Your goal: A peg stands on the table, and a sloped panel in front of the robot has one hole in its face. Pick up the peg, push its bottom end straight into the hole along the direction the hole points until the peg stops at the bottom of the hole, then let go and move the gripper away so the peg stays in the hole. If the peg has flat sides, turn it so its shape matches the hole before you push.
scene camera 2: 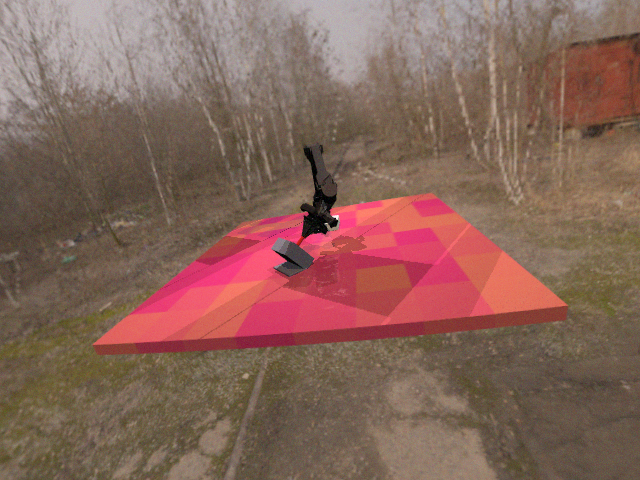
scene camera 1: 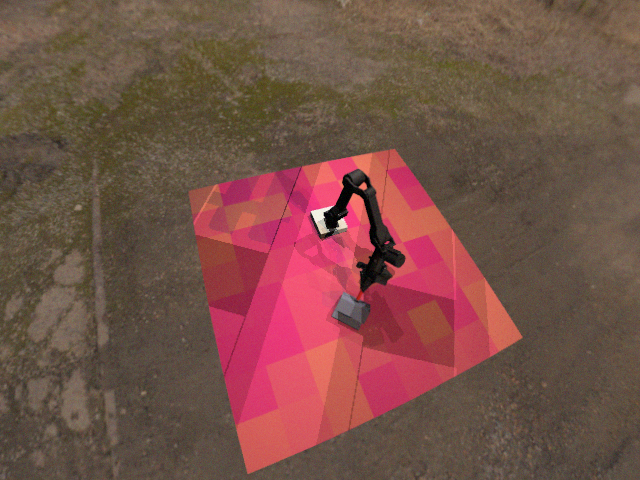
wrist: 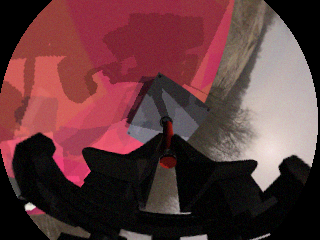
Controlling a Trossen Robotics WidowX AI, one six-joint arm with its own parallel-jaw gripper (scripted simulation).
Labels:
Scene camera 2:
my gripper
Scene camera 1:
my gripper
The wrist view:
my gripper
grey sloped panel

